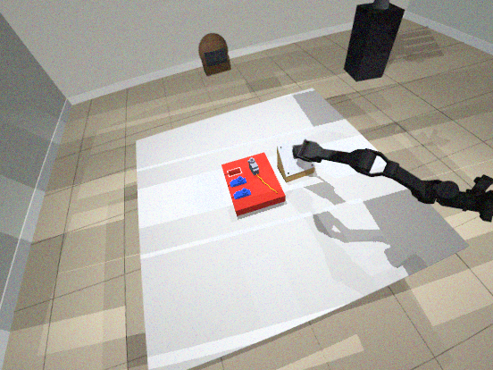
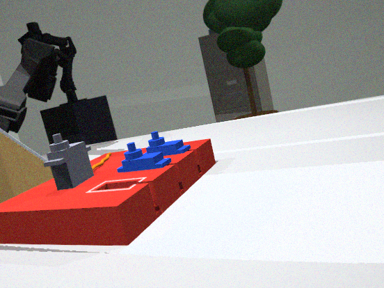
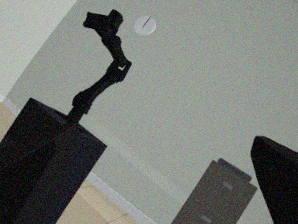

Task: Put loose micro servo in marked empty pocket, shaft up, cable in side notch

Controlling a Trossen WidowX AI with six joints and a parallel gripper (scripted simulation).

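Now: the red deck 68 cm ahead of my gripper tip, 55 cm to the right of it and 31 cm below it.
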